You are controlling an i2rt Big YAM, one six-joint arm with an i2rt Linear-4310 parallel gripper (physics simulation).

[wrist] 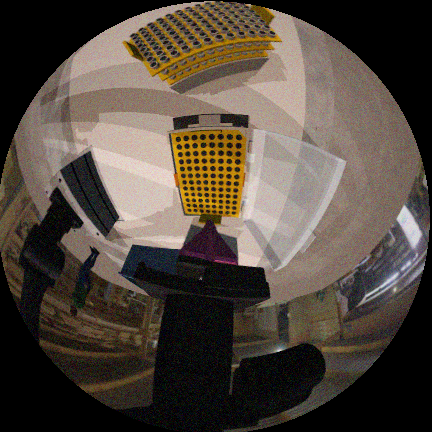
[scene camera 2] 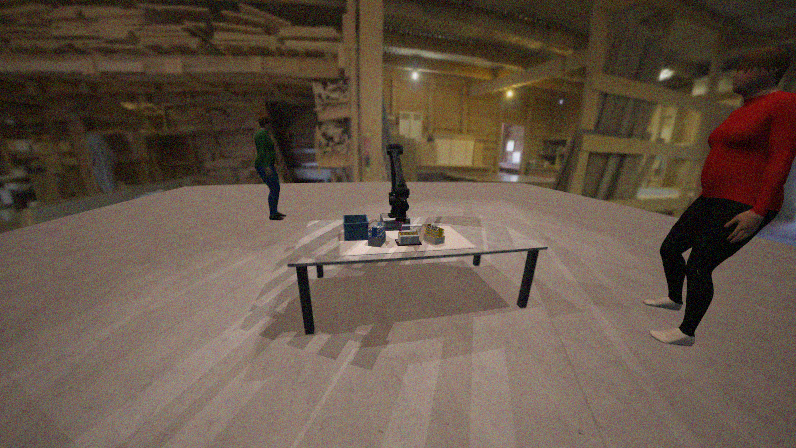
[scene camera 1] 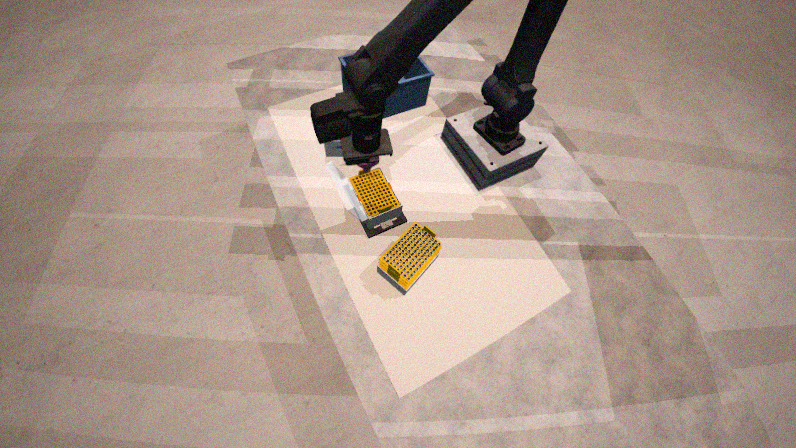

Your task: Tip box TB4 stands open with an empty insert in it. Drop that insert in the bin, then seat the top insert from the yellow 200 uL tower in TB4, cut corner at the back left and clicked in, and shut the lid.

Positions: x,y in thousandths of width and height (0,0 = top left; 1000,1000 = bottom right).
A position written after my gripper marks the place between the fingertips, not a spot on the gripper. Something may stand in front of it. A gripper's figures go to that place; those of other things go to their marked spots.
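Blue bin (wrist: 381,601): 38 cm from the lens. The marked spots on the bin and on the yellow insert (wrist: 485,378) are 31 cm apart. My gripper (wrist: 483,515): 16 cm from the lens. The insert is 14 cm from the lens, and a clear lid (wrist: 672,425) is 12 cm from the lens.
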